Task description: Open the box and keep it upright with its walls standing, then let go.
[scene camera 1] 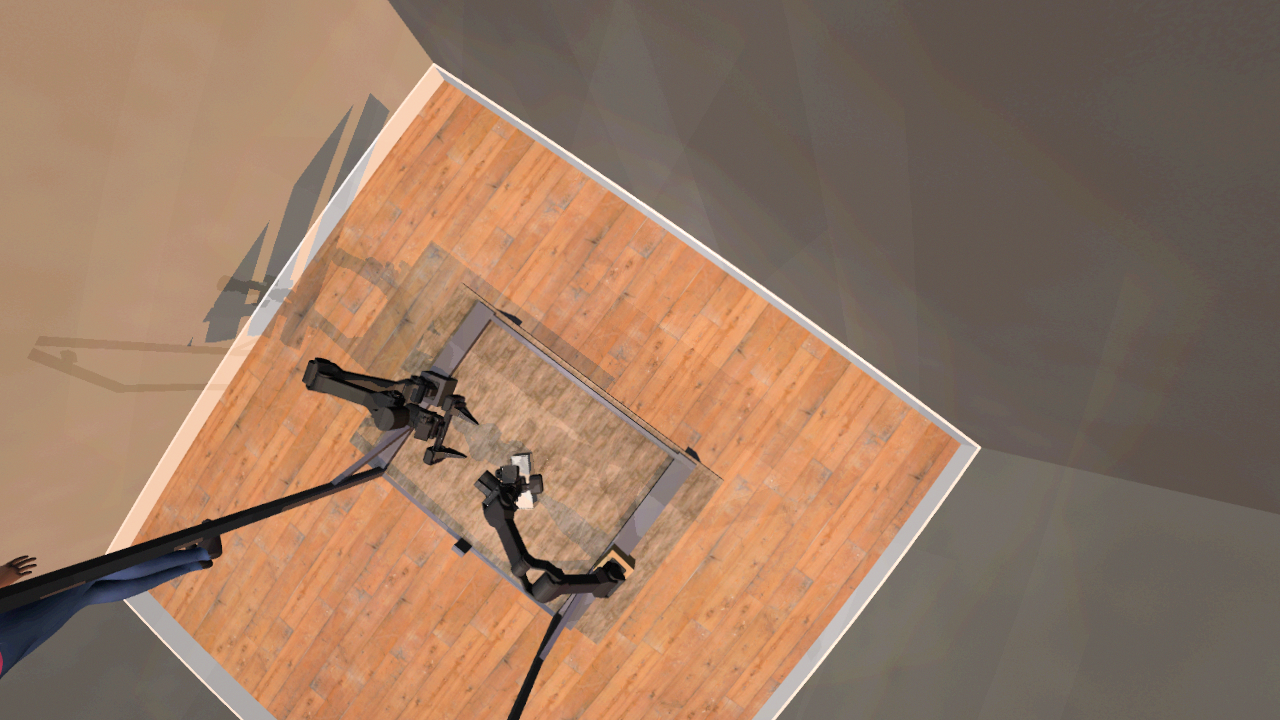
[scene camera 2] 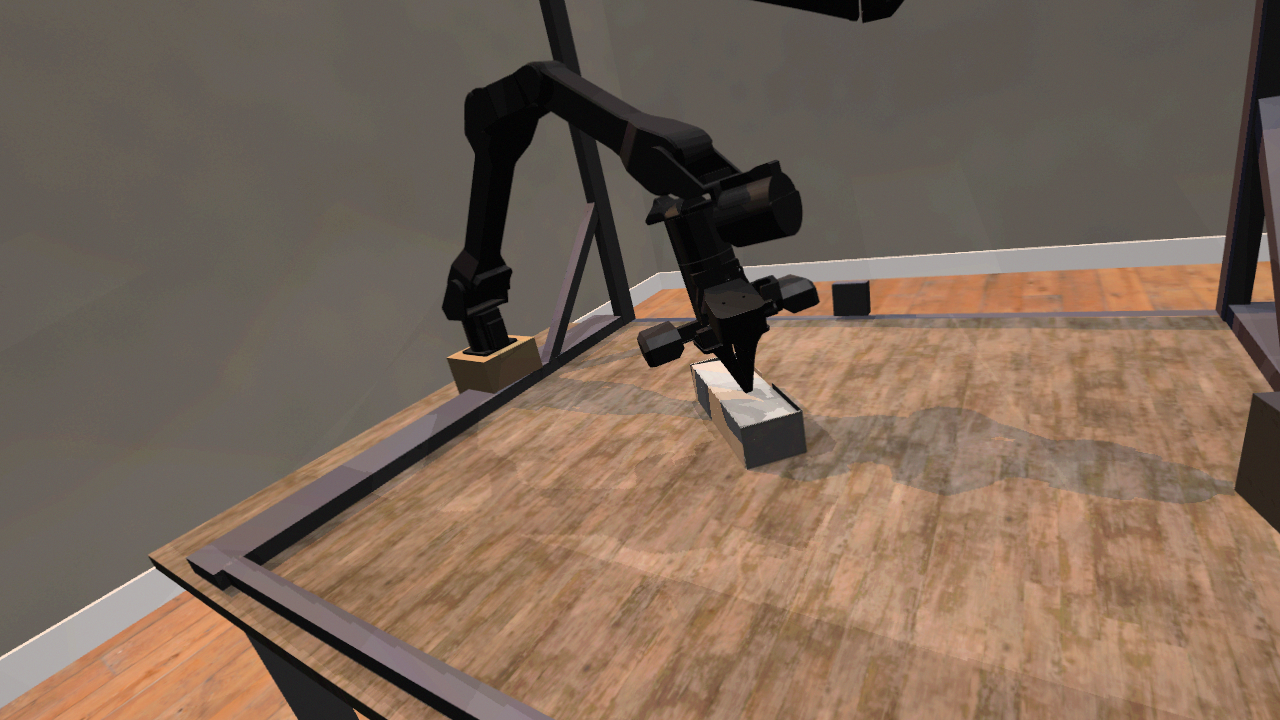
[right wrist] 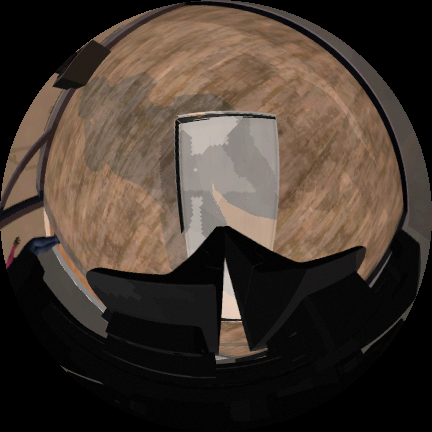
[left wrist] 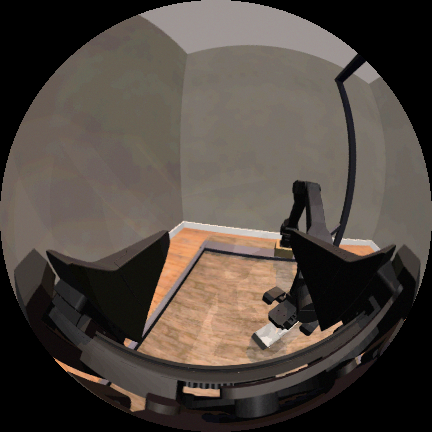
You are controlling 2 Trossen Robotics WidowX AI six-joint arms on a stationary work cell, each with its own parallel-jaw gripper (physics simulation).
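Frame: origin at the left arm's base, x up, y back, z right, level; centimetres.
Where they show: left gripper, fingertip midpoint: (scene camera 1: 472, 441) (left wrist: 232, 236); right gripper, fingertip midpoint: (scene camera 1: 520, 477) (scene camera 2: 748, 391) (right wrist: 222, 232); left arm's base at its link origin: (scene camera 1: 429, 388); right arm's base at its link origin: (scene camera 1: 613, 570) (scene camera 2: 490, 347) (left wrist: 284, 243).
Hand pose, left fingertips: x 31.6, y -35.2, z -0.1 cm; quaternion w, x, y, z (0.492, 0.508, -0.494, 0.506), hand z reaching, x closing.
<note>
Things, the pixels of their top centre, and the offset from my left fingertips. "spot": a spot on its surface instead. Level surfaces: height alone.
- long grey-white box at its top centre: (right wrist: 229, 255) (scene camera 2: 738, 384) (left wrist: 284, 321) (scene camera 1: 521, 482) dz +19.4, dx -34.7, dy -7.4 cm
- wooden table top at its surface level: dx -39.4 cm
- dark metal frame rail at a spot on its surface: (scene camera 2: 387, 450) spot: dz +12.6, dx -37.4, dy -52.7 cm
- tan block at its top centre: (scene camera 2: 490, 347) (scene camera 1: 613, 570) (left wrist: 284, 243) dz +34.6, dx -32.4, dy -48.2 cm
- small dark block at its top centre: (scene camera 2: 849, 282) (right wrist: 108, 323) (scene camera 1: 457, 550) dz +51.0, dx -33.7, dy +5.7 cm
A long grey-white box (scene camera 2: 766, 429) (scene camera 1: 520, 462) (left wrist: 266, 335) (right wrist: 227, 160) stands flat on the wooden table top (scene camera 2: 623, 543), its walls upright. My right gripper (scene camera 2: 745, 385) (right wrist: 222, 232) (scene camera 1: 519, 480) is shut with nothing between the fingers. It points straight down, with the joined tips on the box's top face near the middle line. I cannot tell whether the top flaps have parted. My left gripper (scene camera 1: 460, 433) (left wrist: 232, 236) is open and empty. It hovers well away from the box, at the table's left edge in scene camera 1.
A dark metal frame rail (scene camera 2: 387, 450) (scene camera 1: 652, 500) borders the table. A tan block (scene camera 2: 495, 366) (scene camera 1: 623, 562) carries the right arm's base. A slanted post (scene camera 2: 589, 165) rises behind it. A small dark block (scene camera 2: 852, 297) sits at the far edge.
</note>
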